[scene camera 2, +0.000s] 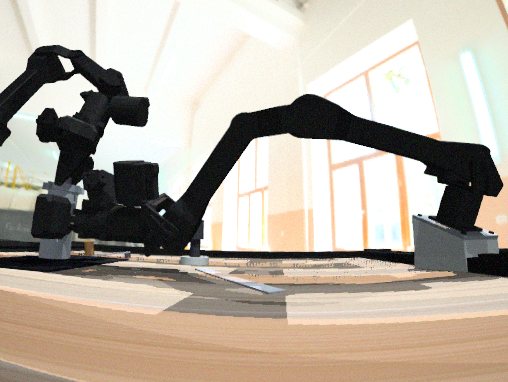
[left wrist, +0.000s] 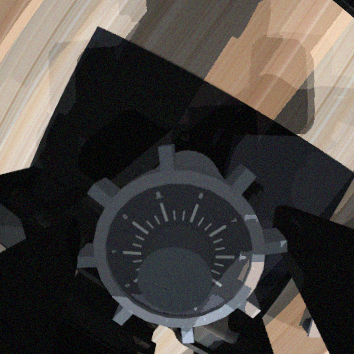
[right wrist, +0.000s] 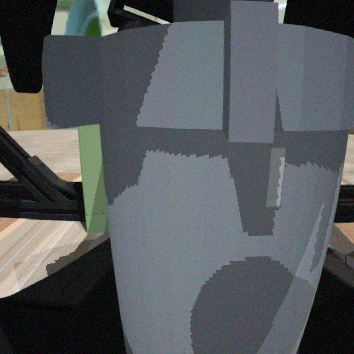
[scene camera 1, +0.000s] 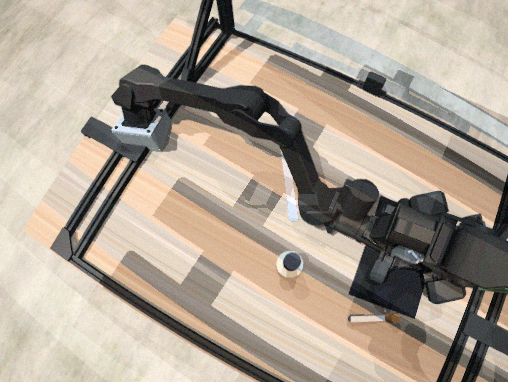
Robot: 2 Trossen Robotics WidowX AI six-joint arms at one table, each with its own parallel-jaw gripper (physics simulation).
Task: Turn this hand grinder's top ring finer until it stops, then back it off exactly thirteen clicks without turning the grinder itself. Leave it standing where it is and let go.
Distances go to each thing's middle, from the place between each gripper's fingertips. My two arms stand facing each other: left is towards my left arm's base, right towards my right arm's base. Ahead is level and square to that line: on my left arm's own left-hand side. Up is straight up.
The hand grinder [scene camera 2: 56, 249] is 3 cm to the right of my right hand. The rest, counted from my right hand: black mat [scene camera 1: 401, 291] 4 cm to the right, 7 cm below; then notched top ring [right wrist: 248, 75] 3 cm to the right, 5 cm above.
Now: left hand 10 mm to the left of the notched top ring. Round my left hand: black mat 120 mm below, 10 mm to the right, 10 mm ahead; hand grinder 50 mm below, 10 mm to the right.
